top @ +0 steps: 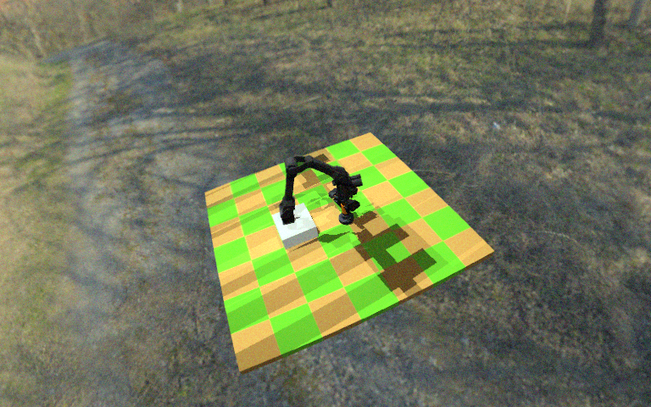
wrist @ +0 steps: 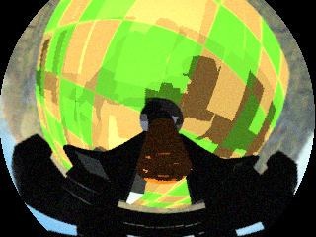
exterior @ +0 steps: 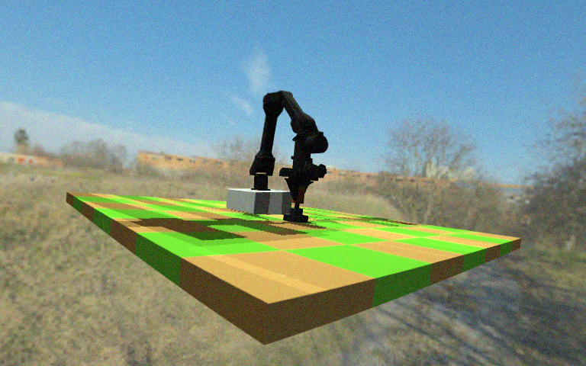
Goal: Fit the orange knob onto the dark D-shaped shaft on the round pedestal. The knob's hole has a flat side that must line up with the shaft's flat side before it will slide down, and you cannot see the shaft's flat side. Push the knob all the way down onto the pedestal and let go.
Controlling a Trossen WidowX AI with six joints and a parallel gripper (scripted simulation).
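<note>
My gripper tip is 20 mm below the orange knob. From my gripper tip the other things lie so: round dark pedestal: 40 mm below.
</note>
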